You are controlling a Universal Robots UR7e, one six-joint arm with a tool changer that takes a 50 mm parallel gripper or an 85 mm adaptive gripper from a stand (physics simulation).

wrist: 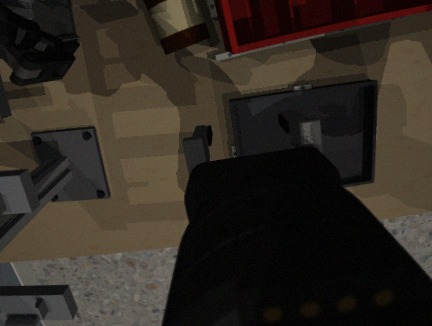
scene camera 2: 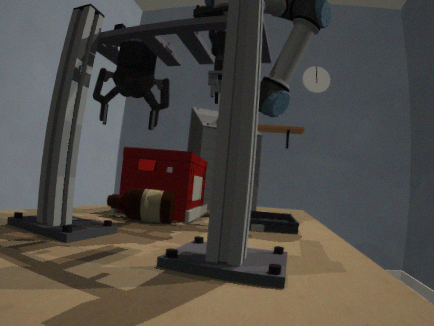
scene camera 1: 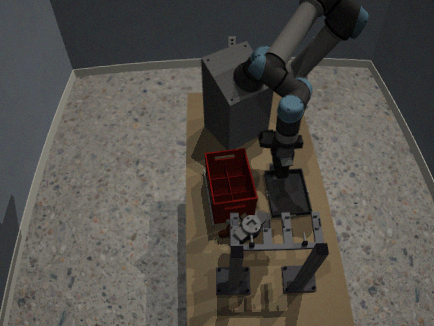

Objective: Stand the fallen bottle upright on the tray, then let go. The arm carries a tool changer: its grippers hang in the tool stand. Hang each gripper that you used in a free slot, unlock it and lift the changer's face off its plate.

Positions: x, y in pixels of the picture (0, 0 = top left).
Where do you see an adaptive gripper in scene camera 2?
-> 134, 76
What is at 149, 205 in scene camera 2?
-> A brown bottle.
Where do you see a tool stand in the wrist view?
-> At 71, 168
